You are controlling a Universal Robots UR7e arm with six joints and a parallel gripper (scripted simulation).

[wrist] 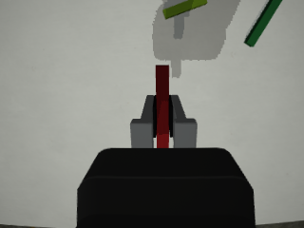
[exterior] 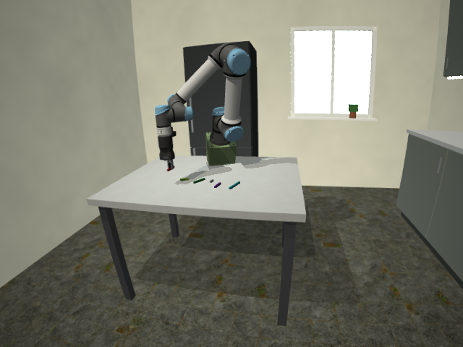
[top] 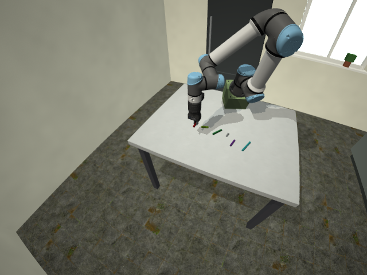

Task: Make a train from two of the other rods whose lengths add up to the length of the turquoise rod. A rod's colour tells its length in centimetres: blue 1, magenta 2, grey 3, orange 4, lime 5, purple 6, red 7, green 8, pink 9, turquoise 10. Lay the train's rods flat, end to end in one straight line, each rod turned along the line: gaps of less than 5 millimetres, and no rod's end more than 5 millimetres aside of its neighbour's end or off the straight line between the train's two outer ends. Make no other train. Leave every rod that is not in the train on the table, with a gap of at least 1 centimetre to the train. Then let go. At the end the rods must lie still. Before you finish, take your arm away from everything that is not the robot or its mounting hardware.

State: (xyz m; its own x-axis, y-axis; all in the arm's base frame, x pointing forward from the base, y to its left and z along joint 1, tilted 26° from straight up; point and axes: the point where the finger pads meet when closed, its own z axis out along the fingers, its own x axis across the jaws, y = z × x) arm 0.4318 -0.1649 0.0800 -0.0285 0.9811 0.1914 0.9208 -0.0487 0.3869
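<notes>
Right now my hand is 20 cm to the right of the grey rod, 11 cm above it and 10 cm past it. From my hand the other things lie so: lime rod 11 cm below, 9 cm behind, 2 cm to the left; then green rod 12 cm to the left, 11 cm below, 9 cm behind; then red rod 1 cm below.
</notes>
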